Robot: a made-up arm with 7 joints. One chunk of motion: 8 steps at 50 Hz.
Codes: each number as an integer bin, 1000 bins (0 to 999) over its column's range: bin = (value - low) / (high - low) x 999, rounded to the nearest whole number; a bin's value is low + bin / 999 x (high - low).
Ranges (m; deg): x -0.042..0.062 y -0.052..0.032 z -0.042..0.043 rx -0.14..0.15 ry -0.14..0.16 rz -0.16..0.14
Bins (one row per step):
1: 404 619 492 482 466 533
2: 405 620 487 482 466 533
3: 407 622 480 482 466 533
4: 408 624 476 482 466 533
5: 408 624 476 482 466 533
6: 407 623 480 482 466 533
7: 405 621 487 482 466 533
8: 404 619 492 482 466 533
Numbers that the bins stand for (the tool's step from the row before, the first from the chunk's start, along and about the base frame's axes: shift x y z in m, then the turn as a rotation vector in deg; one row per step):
1: 0.00006 0.00005 -0.00014 0.000 0.000 0.000
2: 0.00016 0.00013 -0.00056 0.000 0.000 0.000
3: 0.00037 0.00030 -0.00116 0.000 0.000 0.000
4: 0.00047 0.00047 -0.00150 0.000 0.000 0.000
5: 0.00047 0.00047 -0.00150 0.000 0.000 0.000
6: 0.00037 0.00038 -0.00116 0.000 0.000 0.000
7: 0.00016 0.00022 -0.00056 0.000 0.000 0.000
8: 0.00006 0.00005 -0.00014 0.000 0.000 0.000

